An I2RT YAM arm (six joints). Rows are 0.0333 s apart.
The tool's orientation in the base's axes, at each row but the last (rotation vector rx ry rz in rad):
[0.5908 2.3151 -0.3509]
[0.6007 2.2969 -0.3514]
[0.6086 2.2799 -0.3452]
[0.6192 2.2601 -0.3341]
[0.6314 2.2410 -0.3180]
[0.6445 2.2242 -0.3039]
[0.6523 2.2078 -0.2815]
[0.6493 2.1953 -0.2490]
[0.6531 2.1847 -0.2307]
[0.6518 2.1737 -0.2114]
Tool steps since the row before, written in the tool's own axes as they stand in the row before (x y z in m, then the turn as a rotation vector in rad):
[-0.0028 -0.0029 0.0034 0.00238 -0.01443 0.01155]
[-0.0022 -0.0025 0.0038 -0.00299 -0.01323 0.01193]
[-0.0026 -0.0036 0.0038 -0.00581 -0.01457 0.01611]
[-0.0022 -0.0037 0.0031 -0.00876 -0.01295 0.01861]
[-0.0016 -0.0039 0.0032 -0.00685 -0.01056 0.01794]
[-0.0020 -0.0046 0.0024 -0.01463 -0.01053 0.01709]
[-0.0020 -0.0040 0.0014 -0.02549 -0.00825 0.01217]
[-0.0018 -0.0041 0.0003 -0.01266 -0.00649 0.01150]
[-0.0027 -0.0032 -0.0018 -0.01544 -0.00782 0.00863]
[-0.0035 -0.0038 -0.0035 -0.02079 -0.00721 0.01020]
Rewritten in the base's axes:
[0.0023 -0.0047 -0.0002 -0.00220 -0.01633 -0.00870]
[0.0023 -0.0044 -0.0009 0.00202 -0.01717 -0.00525]
[0.0020 -0.0055 -0.0005 0.00553 -0.02095 -0.00602]
[0.0012 -0.0051 -0.0003 0.00966 -0.02158 -0.00564]
[0.0008 -0.0052 -0.0009 0.00941 -0.01863 -0.00667]
[0.0002 -0.0056 0.0000 0.01328 -0.02099 -0.00029]
[-0.0002 -0.0047 0.0005 0.01730 -0.02102 0.01116]
[-0.0010 -0.0043 0.0010 0.01092 -0.01455 0.00191]
[-0.0015 -0.0031 0.0030 0.00976 -0.01565 0.00581]
[-0.0026 -0.0033 0.0046 0.01391 -0.01773 0.00896]

